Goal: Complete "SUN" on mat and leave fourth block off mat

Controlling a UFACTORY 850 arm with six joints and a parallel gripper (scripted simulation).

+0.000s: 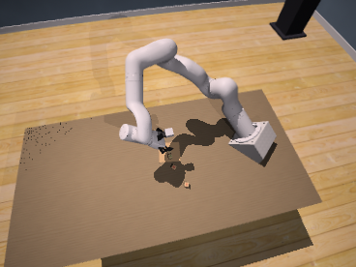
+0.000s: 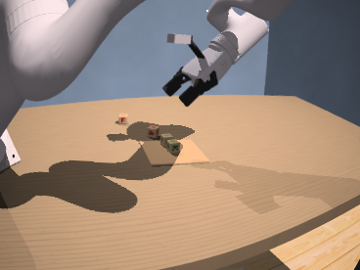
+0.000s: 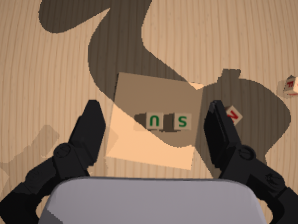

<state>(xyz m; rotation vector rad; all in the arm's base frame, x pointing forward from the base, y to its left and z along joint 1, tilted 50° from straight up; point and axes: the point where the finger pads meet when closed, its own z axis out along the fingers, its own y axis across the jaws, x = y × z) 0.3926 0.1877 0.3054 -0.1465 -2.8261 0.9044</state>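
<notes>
The N block is 120 mm to the left of my hand and 130 mm below it. The rest, counted from my hand: tan mat: 140 mm below.
</notes>
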